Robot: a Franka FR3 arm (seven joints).
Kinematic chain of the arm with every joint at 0, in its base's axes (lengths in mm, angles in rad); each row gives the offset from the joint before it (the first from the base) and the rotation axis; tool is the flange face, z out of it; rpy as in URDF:
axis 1: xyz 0 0 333 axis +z
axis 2: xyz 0 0 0 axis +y
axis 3: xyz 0 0 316 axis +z
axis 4: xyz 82.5 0 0 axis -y
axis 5: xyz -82.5 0 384 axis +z
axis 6: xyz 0 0 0 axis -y
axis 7: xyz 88 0 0 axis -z
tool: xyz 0 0 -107 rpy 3.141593 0 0
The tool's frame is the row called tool.
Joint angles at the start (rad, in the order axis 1, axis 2, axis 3, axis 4, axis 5, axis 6, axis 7):
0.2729, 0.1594, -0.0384, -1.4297, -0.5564, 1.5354, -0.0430
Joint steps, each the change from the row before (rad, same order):
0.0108, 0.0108, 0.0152, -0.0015, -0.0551, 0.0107, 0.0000
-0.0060, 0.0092, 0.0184, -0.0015, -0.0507, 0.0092, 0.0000
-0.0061, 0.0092, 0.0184, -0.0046, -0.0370, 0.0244, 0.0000
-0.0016, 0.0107, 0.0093, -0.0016, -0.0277, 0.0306, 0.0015
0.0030, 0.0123, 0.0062, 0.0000, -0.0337, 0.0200, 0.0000
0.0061, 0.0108, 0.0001, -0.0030, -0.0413, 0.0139, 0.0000
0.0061, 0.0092, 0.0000, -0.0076, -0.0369, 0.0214, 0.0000
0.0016, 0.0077, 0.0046, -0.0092, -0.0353, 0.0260, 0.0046
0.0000, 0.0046, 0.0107, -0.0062, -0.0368, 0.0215, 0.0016
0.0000, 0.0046, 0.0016, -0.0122, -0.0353, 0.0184, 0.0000
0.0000, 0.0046, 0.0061, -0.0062, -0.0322, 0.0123, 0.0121
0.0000, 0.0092, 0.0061, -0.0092, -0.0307, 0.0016, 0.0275
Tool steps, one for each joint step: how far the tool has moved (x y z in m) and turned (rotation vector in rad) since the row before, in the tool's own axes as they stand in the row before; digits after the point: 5 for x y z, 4 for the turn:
0.00605, -0.01031, -0.00309, -0.0550, 0.0124, -0.0267
0.00465, -0.00333, 0.00043, -0.0487, 0.0058, -0.0152
0.00640, -0.00571, -0.00004, -0.0351, 0.0198, -0.0180
0.00717, -0.00467, 0.00019, -0.0269, 0.0252, -0.0129
0.00666, -0.00518, 0.00047, -0.0327, 0.0158, -0.0166
0.00528, -0.00388, 0.00208, -0.0408, 0.0067, -0.0168
0.00566, -0.00540, 0.00199, -0.0363, 0.0128, -0.0195
0.00571, -0.00557, 0.00140, -0.0334, 0.0183, -0.0158
0.00494, -0.00474, -0.00248, -0.0340, 0.0218, -0.0180
0.00336, -0.00408, 0.00325, -0.0327, 0.0084, -0.0195
0.00348, -0.00370, -0.00011, -0.0293, 0.0102, -0.0053
0.00361, -0.00736, 0.00335, -0.0260, -0.0036, 0.0039

